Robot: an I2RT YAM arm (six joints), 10 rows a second.
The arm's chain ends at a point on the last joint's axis. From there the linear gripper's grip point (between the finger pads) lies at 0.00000 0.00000 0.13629 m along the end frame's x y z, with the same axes.
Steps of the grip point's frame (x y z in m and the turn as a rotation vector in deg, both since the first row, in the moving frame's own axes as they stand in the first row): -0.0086 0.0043 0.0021 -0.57 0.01 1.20; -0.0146 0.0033 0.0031 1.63 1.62 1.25; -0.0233 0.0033 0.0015 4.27 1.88 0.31; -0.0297 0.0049 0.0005 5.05 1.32 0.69; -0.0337 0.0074 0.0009 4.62 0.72 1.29; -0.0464 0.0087 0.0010 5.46 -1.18 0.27; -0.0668 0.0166 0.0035 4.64 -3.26 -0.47; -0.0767 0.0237 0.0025 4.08 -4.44 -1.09; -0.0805 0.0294 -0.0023 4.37 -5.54 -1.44; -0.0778 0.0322 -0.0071 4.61 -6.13 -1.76; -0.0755 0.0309 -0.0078 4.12 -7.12 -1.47; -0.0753 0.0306 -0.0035 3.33 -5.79 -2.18
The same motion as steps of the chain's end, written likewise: -0.0086 0.0029 0.0021 -0.57 0.01 1.20; -0.0185 0.0071 0.0032 1.63 1.62 1.25; -0.0278 0.0134 0.0020 4.27 1.88 0.31; -0.0329 0.0169 0.0011 5.05 1.32 0.69; -0.0355 0.0184 0.0014 4.62 0.72 1.29; -0.0436 0.0217 0.0016 5.46 -1.18 0.27; -0.0590 0.0276 0.0042 4.64 -3.26 -0.47; -0.0661 0.0333 0.0033 4.08 -4.44 -1.09; -0.0672 0.0396 -0.0013 4.37 -5.54 -1.44; -0.0631 0.0429 -0.0059 4.61 -6.13 -1.76; -0.0585 0.0404 -0.0064 4.12 -7.12 -1.47; -0.0614 0.0382 -0.0026 3.33 -5.79 -2.18
